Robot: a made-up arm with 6 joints. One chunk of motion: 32 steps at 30 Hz.
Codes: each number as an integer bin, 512 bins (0 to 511) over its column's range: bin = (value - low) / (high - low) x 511, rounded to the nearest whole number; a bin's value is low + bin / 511 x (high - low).
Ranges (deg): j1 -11..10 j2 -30..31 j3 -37..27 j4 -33..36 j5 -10..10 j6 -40..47
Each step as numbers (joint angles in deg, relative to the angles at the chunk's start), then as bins.
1 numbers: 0.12 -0.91 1.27 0.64 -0.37 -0.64
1 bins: 271 244 306 249 246 231
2 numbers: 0.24 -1.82 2.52 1.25 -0.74 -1.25
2 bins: 274 236 316 254 237 228
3 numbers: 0.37 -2.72 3.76 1.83 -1.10 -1.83
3 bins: 277 229 325 258 227 224
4 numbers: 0.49 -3.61 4.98 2.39 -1.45 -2.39
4 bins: 280 221 335 262 218 221
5 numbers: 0.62 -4.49 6.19 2.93 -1.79 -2.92
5 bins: 283 214 345 266 210 218
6 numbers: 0.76 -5.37 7.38 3.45 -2.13 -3.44
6 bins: 286 206 354 270 201 215
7 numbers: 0.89 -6.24 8.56 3.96 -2.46 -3.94
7 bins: 289 199 364 274 193 212
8 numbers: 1.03 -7.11 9.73 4.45 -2.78 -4.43
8 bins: 293 192 373 277 184 209
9 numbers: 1.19 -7.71 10.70 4.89 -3.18 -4.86
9 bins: 297 187 381 281 174 206
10 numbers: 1.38 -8.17 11.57 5.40 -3.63 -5.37
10 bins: 301 183 388 284 163 203
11 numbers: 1.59 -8.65 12.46 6.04 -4.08 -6.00
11 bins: 306 179 395 289 151 200
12 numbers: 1.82 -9.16 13.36 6.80 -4.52 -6.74
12 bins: 312 175 402 295 140 195
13 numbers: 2.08 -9.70 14.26 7.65 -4.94 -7.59
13 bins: 318 170 409 301 129 190
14 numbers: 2.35 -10.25 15.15 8.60 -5.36 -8.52
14 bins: 325 165 416 308 119 185
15 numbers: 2.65 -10.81 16.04 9.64 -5.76 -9.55
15 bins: 332 161 423 316 108 179
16 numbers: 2.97 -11.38 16.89 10.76 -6.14 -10.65
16 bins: 340 156 430 324 99 172
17 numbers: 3.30 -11.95 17.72 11.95 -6.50 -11.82
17 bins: 348 151 437 333 89 166
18 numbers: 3.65 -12.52 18.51 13.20 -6.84 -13.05
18 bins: 356 146 443 342 81 158
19 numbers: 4.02 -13.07 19.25 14.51 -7.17 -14.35
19 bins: 365 142 449 352 72 151
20 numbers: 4.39 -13.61 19.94 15.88 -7.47 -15.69
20 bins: 374 137 455 362 65 143
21 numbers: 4.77 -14.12 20.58 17.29 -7.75 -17.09
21 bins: 384 133 460 372 57 135
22 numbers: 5.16 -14.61 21.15 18.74 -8.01 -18.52
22 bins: 393 129 464 383 51 126
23 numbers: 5.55 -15.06 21.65 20.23 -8.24 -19.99
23 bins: 403 125 468 394 45 118
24 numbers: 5.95 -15.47 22.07 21.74 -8.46 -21.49
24 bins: 412 122 472 405 39 109
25 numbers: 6.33 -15.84 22.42 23.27 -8.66 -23.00
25 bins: 422 119 474 417 34 100
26 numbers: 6.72 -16.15 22.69 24.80 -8.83 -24.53
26 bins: 431 116 477 428 30 91
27 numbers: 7.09 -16.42 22.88 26.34 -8.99 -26.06
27 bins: 440 114 478 439 26 82
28 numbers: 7.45 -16.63 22.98 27.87 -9.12 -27.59
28 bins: 449 112 479 451 22 73
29 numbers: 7.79 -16.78 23.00 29.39 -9.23 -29.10
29 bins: 457 111 479 462 20 64
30 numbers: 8.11 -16.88 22.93 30.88 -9.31 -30.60
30 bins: 465 110 479 473 18 55
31 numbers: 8.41 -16.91 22.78 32.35 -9.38 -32.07
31 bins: 472 110 477 484 16 47
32 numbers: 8.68 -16.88 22.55 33.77 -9.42 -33.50
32 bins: 479 110 475 494 15 38
